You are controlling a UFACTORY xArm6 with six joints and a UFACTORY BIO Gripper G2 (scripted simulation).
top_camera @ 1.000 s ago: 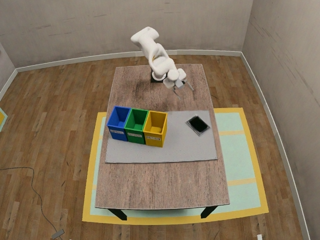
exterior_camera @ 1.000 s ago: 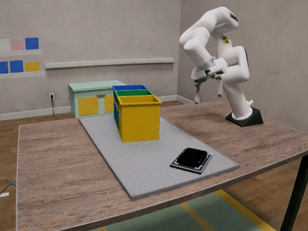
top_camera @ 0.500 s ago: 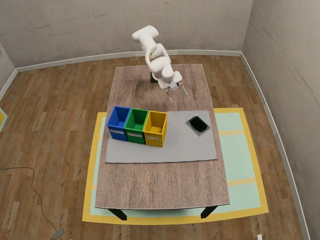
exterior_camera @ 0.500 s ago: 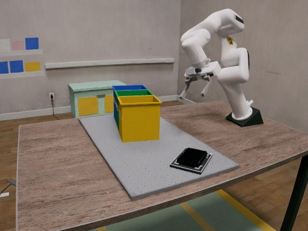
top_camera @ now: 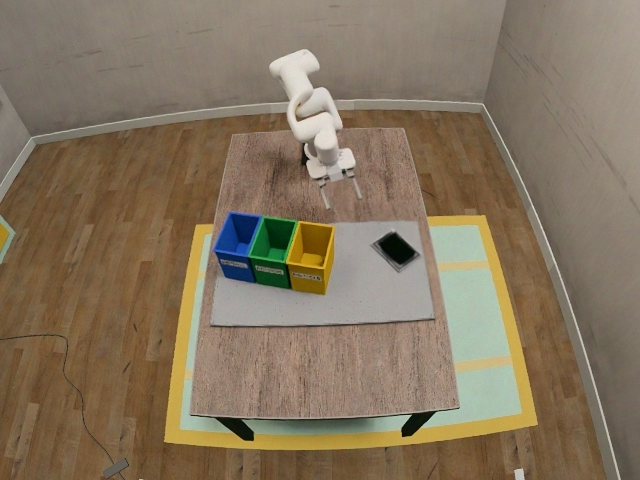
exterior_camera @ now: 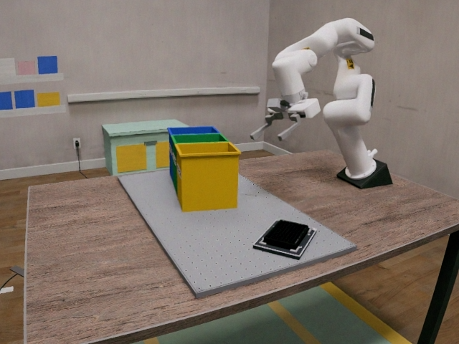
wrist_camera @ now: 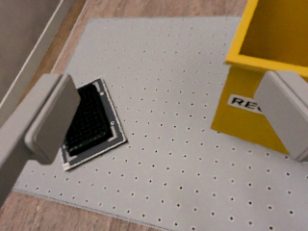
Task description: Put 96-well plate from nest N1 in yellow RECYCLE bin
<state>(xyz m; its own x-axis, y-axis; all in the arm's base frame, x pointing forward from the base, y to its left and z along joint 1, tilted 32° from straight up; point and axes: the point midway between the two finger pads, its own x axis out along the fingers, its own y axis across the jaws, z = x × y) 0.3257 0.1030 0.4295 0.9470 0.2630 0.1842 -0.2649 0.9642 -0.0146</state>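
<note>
The black 96-well plate is 7 cm ahead of my hand, 20 cm to the left of it and 21 cm below it. The rest, counted from my hand: yellow recycle bin: 15 cm ahead, 11 cm to the right, 14 cm below; then plate nest N1: 7 cm ahead, 20 cm to the left, 23 cm below; then green bin: 12 cm ahead, 24 cm to the right, 14 cm below.
</note>
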